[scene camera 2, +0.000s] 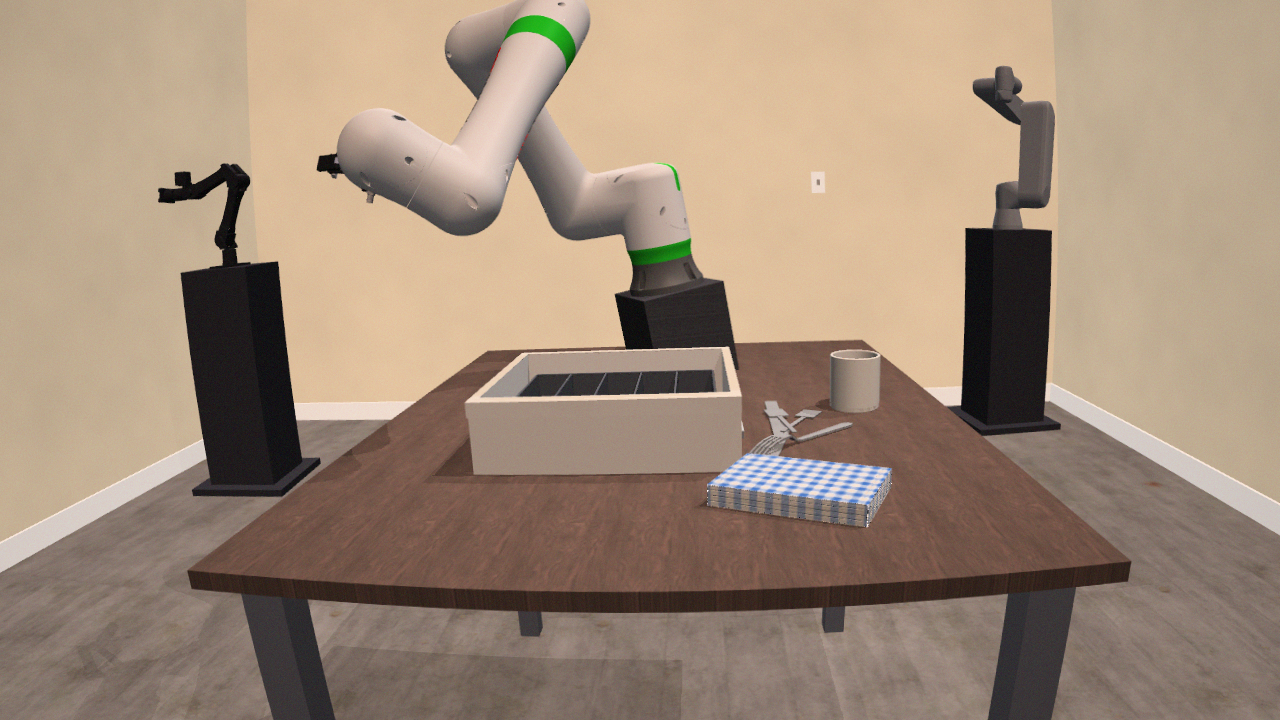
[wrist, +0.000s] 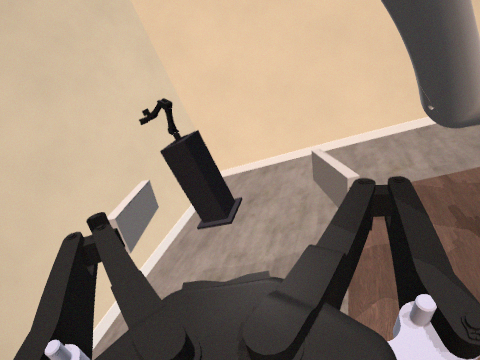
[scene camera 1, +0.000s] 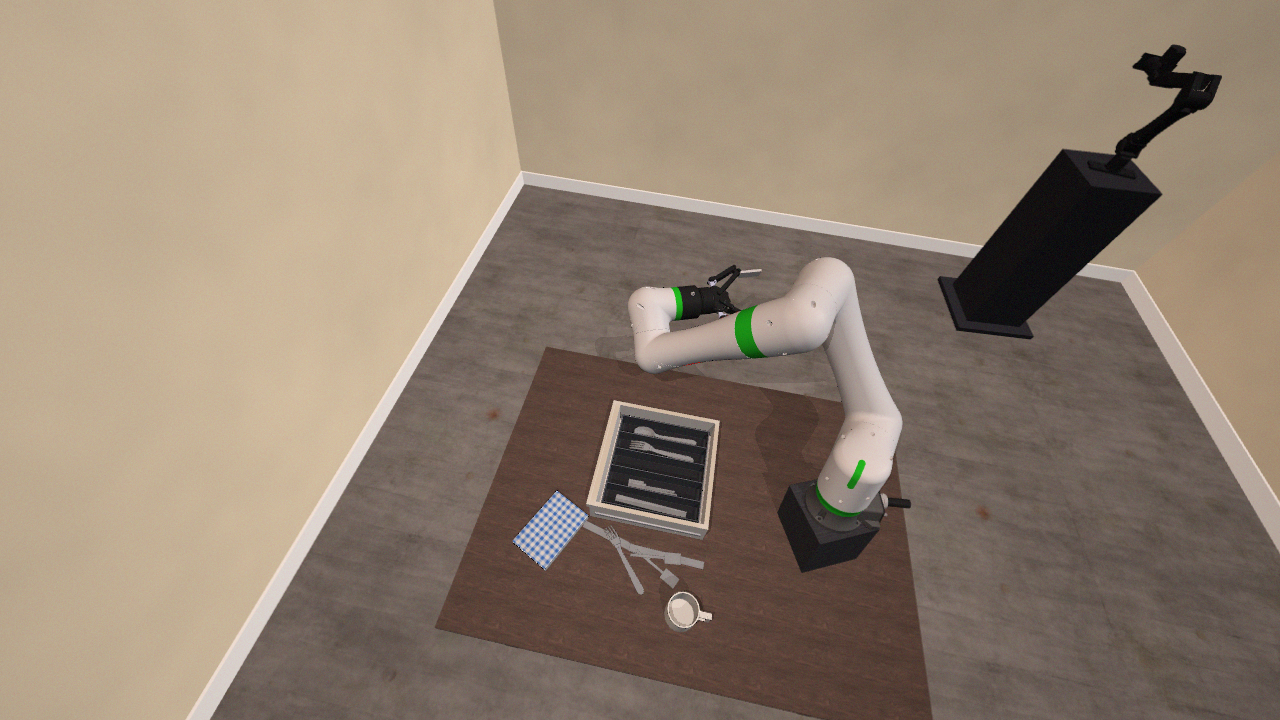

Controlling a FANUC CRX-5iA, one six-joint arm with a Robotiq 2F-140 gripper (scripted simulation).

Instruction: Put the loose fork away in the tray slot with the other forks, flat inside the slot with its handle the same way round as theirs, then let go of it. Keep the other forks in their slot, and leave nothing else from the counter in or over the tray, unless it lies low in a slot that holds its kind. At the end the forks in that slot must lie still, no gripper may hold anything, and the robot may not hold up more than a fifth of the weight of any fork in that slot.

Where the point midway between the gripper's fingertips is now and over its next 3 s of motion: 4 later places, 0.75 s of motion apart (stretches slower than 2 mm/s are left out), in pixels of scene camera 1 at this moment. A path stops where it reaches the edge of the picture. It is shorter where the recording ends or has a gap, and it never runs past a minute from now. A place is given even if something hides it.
My gripper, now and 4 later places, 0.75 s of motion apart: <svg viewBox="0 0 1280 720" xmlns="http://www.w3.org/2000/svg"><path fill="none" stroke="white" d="M766 294L696 358L646 444L626 537L622 543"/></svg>
